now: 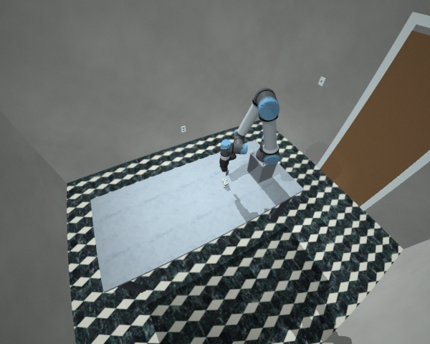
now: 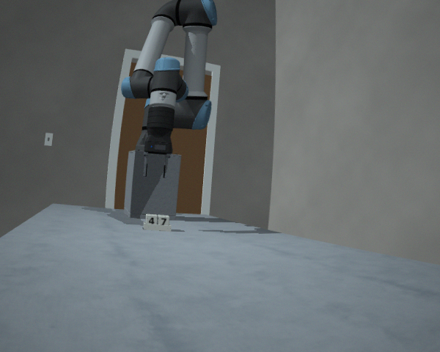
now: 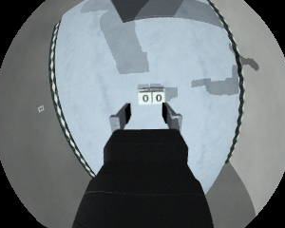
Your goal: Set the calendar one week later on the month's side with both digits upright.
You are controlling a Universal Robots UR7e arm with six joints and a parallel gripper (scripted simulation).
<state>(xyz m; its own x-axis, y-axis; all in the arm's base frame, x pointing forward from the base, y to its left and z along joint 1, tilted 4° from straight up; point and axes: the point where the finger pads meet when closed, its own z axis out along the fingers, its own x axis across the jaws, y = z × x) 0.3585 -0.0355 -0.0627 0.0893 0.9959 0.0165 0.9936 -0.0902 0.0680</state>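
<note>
Now: the white calendar tray 1 cm to the left of my hand and 16 cm below it.
</note>
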